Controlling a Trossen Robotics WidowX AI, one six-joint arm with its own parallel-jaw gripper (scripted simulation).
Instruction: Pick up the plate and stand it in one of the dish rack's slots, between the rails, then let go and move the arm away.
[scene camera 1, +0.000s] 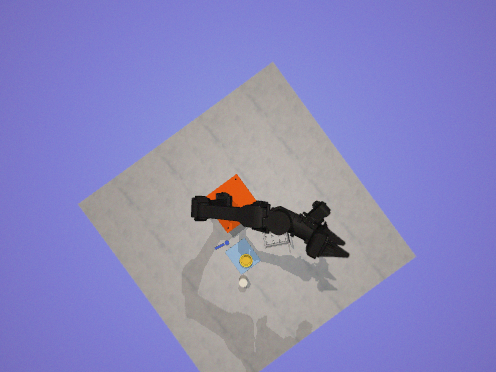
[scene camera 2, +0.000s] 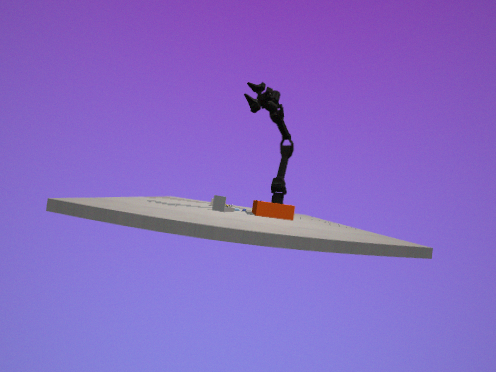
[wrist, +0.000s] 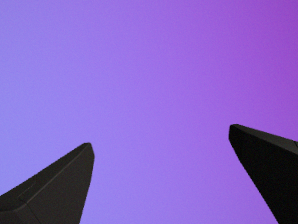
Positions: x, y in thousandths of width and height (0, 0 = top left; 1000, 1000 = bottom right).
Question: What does the gripper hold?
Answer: Nothing.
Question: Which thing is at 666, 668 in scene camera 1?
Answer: The gripper.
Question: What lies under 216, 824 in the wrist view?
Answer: The gripper.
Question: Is the gripper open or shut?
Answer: Open.
